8 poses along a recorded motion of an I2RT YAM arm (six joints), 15 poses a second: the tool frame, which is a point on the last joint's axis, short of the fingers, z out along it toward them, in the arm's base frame.
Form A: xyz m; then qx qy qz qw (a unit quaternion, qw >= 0).
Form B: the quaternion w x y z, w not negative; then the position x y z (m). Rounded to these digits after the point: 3 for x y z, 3 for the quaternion.
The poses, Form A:
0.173, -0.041, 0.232, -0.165, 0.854, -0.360, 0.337
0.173, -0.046, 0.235, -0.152, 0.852, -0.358, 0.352
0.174, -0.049, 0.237, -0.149, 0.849, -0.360, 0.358
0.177, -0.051, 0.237, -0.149, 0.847, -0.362, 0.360
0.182, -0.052, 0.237, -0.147, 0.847, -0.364, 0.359
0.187, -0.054, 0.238, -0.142, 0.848, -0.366, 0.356
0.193, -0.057, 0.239, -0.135, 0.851, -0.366, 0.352
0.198, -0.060, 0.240, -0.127, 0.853, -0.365, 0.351
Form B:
0.337, -0.165, 0.854, -0.360, 0.173, -0.041, 0.232
0.352, -0.152, 0.852, -0.358, 0.173, -0.046, 0.235
0.358, -0.149, 0.849, -0.360, 0.174, -0.049, 0.237
0.360, -0.149, 0.847, -0.362, 0.177, -0.051, 0.237
0.359, -0.147, 0.847, -0.364, 0.182, -0.052, 0.237
0.356, -0.142, 0.848, -0.366, 0.187, -0.054, 0.238
0.352, -0.135, 0.851, -0.366, 0.193, -0.057, 0.239
0.351, -0.127, 0.853, -0.365, 0.198, -0.060, 0.240

